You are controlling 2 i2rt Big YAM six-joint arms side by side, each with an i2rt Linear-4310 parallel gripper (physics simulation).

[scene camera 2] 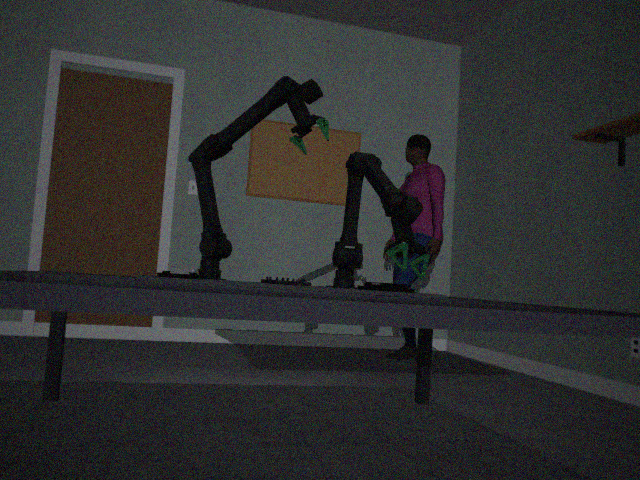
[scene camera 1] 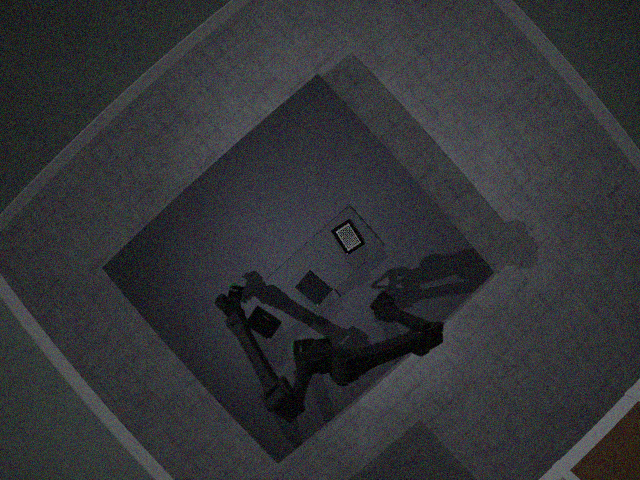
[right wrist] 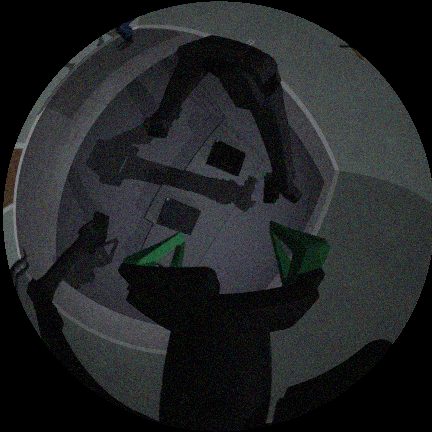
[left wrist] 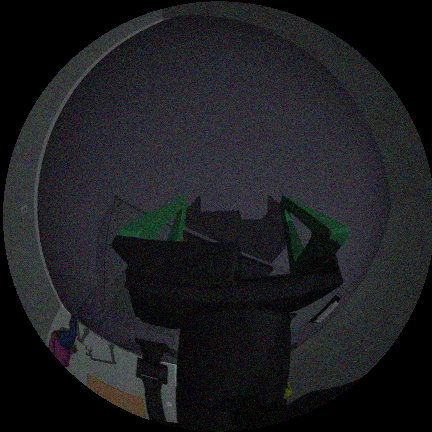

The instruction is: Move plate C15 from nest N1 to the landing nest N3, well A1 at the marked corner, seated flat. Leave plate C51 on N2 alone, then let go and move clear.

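Note:
A plate with a bright well grid [scene camera 1: 348, 236] sits in a dark-framed nest in scene camera 1. A dark grey square nest or plate [scene camera 1: 313, 287] [right wrist: 179, 216] lies below it, and a black one [scene camera 1: 264, 321] [scene camera 2: 385, 286] [right wrist: 226, 157] lies farther lower left. The picture is too dark to read C15, C51 or the nest labels. My left gripper [scene camera 1: 235, 289] [scene camera 2: 409, 263] [left wrist: 233, 199] is open with no plate between its fingers, above the table beside the black nest. My right gripper [scene camera 2: 315, 146] [right wrist: 224, 231] is open and empty, high above the table.
A thin-edged board [scene camera 1: 310, 253] lies under part of the nest area. In scene camera 2 a low spiky fixture [scene camera 2: 285, 281] and a flat black item [scene camera 2: 178, 273] stand on the table [scene camera 2: 248, 304]. A person [scene camera 2: 424, 193] stands behind the left arm. Arm shadows cross the table.

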